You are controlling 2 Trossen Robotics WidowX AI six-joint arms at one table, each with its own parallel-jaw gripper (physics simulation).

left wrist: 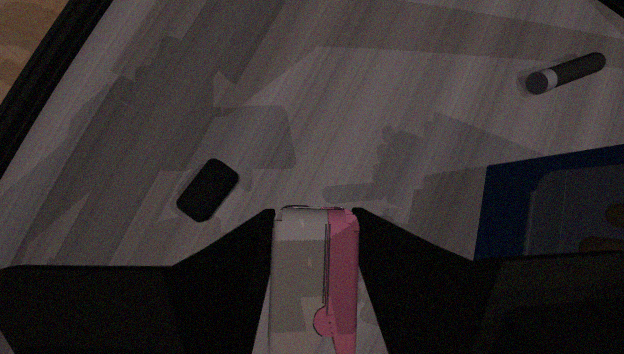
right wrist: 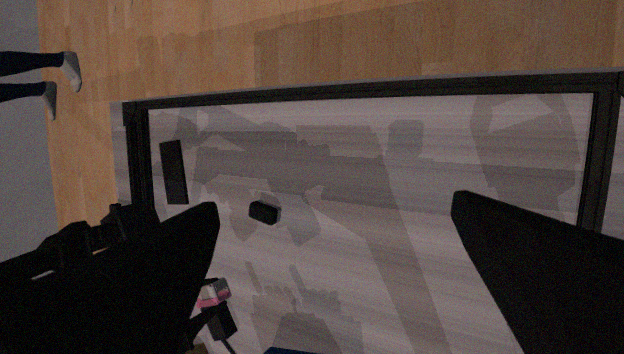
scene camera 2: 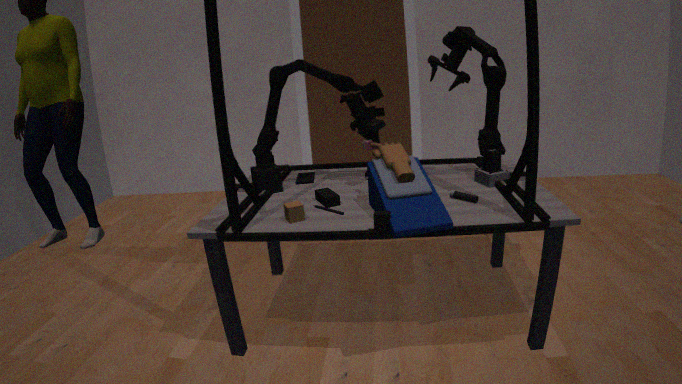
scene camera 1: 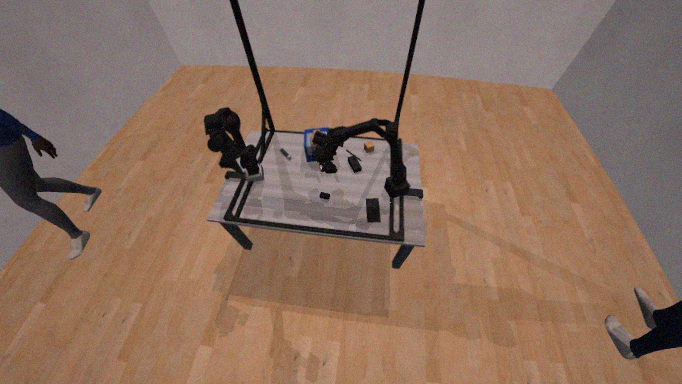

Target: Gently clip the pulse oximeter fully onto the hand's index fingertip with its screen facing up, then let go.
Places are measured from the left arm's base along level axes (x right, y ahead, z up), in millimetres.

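Pixels of known places: left gripper, fingertip midpoint: point(left wrist: 313, 218) point(right wrist: 221, 290) point(scene camera 1: 321, 169); right gripper, fingertip midpoint: point(right wrist: 335, 208) point(scene camera 2: 439, 86) point(scene camera 1: 249, 171); left arm's base at its link origin: point(right wrist: 113, 233) point(scene camera 2: 265, 167) point(scene camera 1: 398, 181); right arm's base at its link origin: point(scene camera 2: 492, 170) point(scene camera 1: 253, 170).
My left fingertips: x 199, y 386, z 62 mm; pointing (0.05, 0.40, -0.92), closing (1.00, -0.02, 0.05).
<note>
Ahead of a thing's pixels: the offset from my left fingertips to its middle. "spot": to the spot under its first point.
The pulse oximeter {dy -23, dx -1, dz +3 mm} point(left wrist: 300, 280) point(right wrist: 215, 294), with a pale shell and a pink shell, is between the fingers of my left gripper point(left wrist: 313, 218), which is shut on it and holds it above the table. In scene camera 2 its pink part {spot: dy -37, dx +14, dz +8 mm} point(scene camera 2: 369, 144) shows close to the index fingertip of the tan hand {spot: dy -69, dx +267, dz +4 mm} point(scene camera 2: 397, 159); whether they touch is unclear. Its screen is not distinguishable. The hand rests on a grey pad on a blue wedge point(scene camera 2: 420, 215) point(left wrist: 500, 200); the left arm partly hides it in scene camera 1. My right gripper point(scene camera 2: 442, 84) point(right wrist: 335, 208) is open and empty, high and away.
A small black box {dy +18, dx -86, dz -140 mm} point(scene camera 1: 325, 195) point(left wrist: 207, 190) point(right wrist: 264, 212), a flat dark slab {dy -205, dx -267, dz -152 mm} point(scene camera 1: 373, 210) point(right wrist: 174, 172), a larger black box {dy -238, dx +73, dz -139 mm} point(scene camera 1: 354, 163) point(scene camera 2: 327, 196), a pen {dy -269, dx +153, dz -152 mm} point(scene camera 2: 329, 209), a wooden cube {dy -385, dx +168, dz -131 mm} point(scene camera 1: 369, 146) point(scene camera 2: 294, 212) and a dark cylinder {dy +148, dx +330, dz -143 mm} point(scene camera 2: 464, 197) point(left wrist: 575, 70) lie around the table.
</note>
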